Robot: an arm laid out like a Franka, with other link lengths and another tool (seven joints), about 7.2 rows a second.
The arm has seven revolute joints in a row. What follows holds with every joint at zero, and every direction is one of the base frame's. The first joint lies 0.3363 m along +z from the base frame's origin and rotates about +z. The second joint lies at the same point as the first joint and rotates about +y. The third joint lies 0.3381 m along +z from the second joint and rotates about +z. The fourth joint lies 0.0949 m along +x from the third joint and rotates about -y. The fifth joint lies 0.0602 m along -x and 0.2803 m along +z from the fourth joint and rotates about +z. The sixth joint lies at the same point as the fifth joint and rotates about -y. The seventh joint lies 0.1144 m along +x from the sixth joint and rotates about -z. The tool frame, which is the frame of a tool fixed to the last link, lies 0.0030 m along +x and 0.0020 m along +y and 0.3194 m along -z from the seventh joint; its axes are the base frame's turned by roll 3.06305, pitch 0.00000 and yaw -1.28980 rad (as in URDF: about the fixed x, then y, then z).
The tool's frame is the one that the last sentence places.
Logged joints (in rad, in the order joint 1, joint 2, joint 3, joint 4, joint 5, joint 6, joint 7), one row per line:
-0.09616, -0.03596, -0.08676, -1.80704, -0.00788, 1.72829, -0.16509
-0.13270, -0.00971, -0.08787, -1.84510, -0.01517, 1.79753, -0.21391
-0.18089, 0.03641, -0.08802, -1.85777, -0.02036, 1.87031, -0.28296
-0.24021, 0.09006, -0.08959, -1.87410, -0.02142, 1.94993, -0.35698
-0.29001, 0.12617, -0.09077, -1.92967, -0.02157, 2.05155, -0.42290
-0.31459, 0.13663, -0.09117, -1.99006, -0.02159, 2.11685, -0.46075
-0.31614, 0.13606, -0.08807, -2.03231, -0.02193, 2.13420, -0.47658
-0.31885, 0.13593, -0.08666, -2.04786, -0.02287, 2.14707, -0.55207
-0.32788, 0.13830, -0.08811, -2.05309, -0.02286, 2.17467, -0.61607
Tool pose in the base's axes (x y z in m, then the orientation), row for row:
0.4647, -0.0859, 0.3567, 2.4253, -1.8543, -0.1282
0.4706, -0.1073, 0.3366, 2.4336, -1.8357, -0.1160
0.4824, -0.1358, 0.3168, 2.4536, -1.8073, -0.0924
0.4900, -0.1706, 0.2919, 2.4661, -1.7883, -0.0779
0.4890, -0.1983, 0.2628, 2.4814, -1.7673, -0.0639
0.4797, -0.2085, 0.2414, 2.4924, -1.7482, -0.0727
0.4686, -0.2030, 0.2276, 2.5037, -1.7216, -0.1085
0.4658, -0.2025, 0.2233, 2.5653, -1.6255, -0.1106
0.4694, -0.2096, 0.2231, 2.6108, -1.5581, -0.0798
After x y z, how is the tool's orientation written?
As a rotation vector, in radians.
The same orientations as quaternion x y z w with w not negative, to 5 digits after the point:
0.79298, -0.60628, -0.04192, 0.04296
0.79694, -0.60114, -0.03799, 0.04552
0.80392, -0.59216, -0.03027, 0.04639
0.80839, -0.58620, -0.02554, 0.04715
0.81344, -0.57935, -0.02095, 0.04723
0.81751, -0.57341, -0.02385, 0.04815
0.82242, -0.56551, -0.03564, 0.05056
0.84303, -0.53418, -0.03635, 0.05130
0.85733, -0.51165, -0.02620, 0.05006

